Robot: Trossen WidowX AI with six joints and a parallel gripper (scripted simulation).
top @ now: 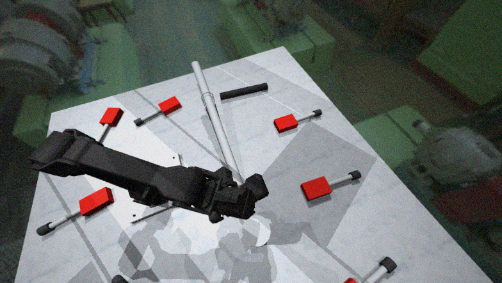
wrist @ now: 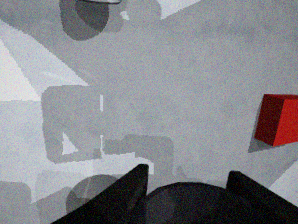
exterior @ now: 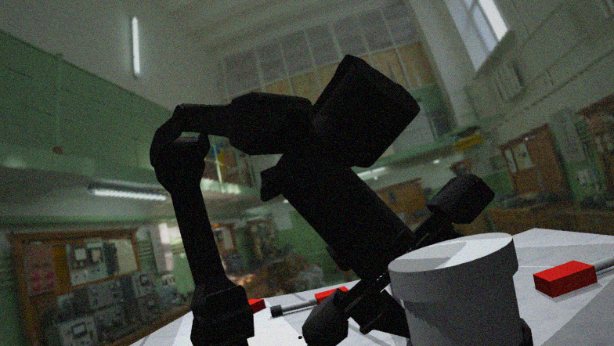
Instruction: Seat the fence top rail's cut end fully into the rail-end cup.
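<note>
The dark rail-end cup is 2 cm behind my gripper tip, 3 cm to the right of it and 3 cm above it. Also, from my gripper tip: dark bar 14 cm ahead, 55 cm to the left, 10 cm below.
</note>
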